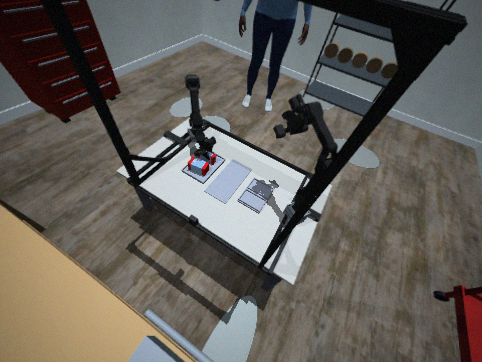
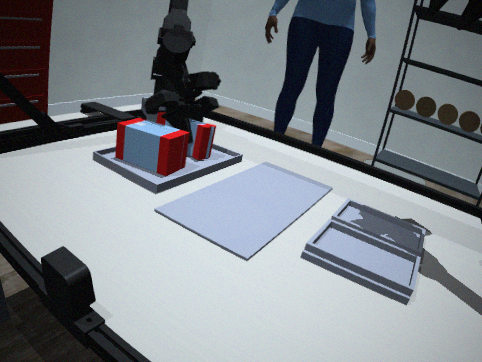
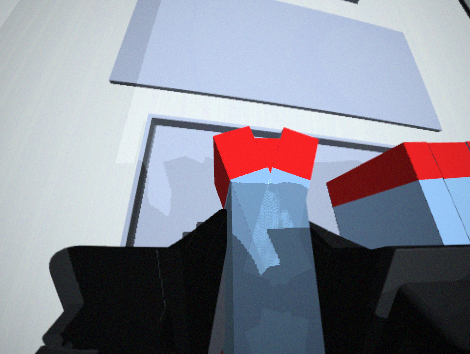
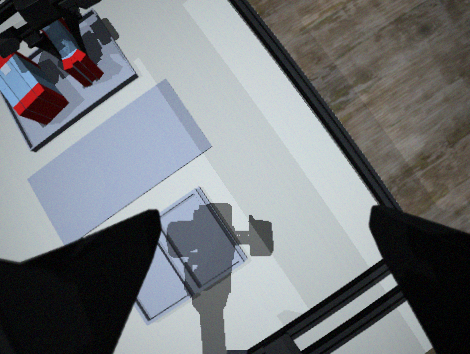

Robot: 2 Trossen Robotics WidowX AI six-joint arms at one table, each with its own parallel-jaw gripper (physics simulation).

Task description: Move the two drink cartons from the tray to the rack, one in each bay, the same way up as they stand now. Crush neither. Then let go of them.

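Places are measured from the left arm's base along level axes (x right, y back, z down), in millimetres.
Where they show: left gripper, between the fingertips: [image 1: 210, 158] [image 2: 195, 142] [image 3: 252, 216] [image 4: 80, 63]; right gripper, between the fingertips: [image 1: 283, 135] [image 2: 444, 22] [image 4: 264, 218].
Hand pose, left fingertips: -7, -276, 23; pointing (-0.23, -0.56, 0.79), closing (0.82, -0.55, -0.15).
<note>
Things, the pixels of their top centre, and the offset from my left fingertips, as dx, dy, dz. Level surfaces: height alone.
- grey tray, centre of its top: [image 3: 323, 246] [image 2: 171, 152] [image 4: 60, 77] [image 1: 204, 164] +53, -16, +17
- far carton, centre of its top: [image 3: 290, 298] [image 2: 185, 118] [image 4: 56, 38] [image 1: 206, 152] +19, +27, -44
- two-bay rack, centre of its top: [image 2: 375, 235] [image 4: 170, 258] [image 1: 256, 193] -165, -363, +13
- flat grey mat, height of its surface: dz +29
Two light-blue drink cartons with red ends are on the grey tray [image 1: 186, 172] [image 2: 153, 184] [image 3: 142, 175] [image 4: 111, 81] at the table's far left. My left gripper [image 1: 205, 151] [image 2: 186, 118] [image 3: 252, 216] is down in the tray and shut on the far carton [image 1: 211, 157] [image 2: 204, 140] [image 3: 269, 204] [image 4: 73, 57], a finger on each long side. The near carton [image 1: 198, 166] [image 2: 150, 145] [image 3: 370, 204] lies beside it, untouched. The two-bay rack [image 1: 247, 205] [image 2: 354, 274] [image 4: 160, 281] is empty. My right gripper [image 1: 280, 131] [image 4: 264, 218] hangs open high above the rack.
A flat grey mat [image 1: 229, 179] [image 2: 247, 205] [image 3: 269, 53] [image 4: 121, 151] lies between tray and rack. A black frame runs around the table. A person stands behind the far edge, beside a shelf unit [image 1: 318, 65].
</note>
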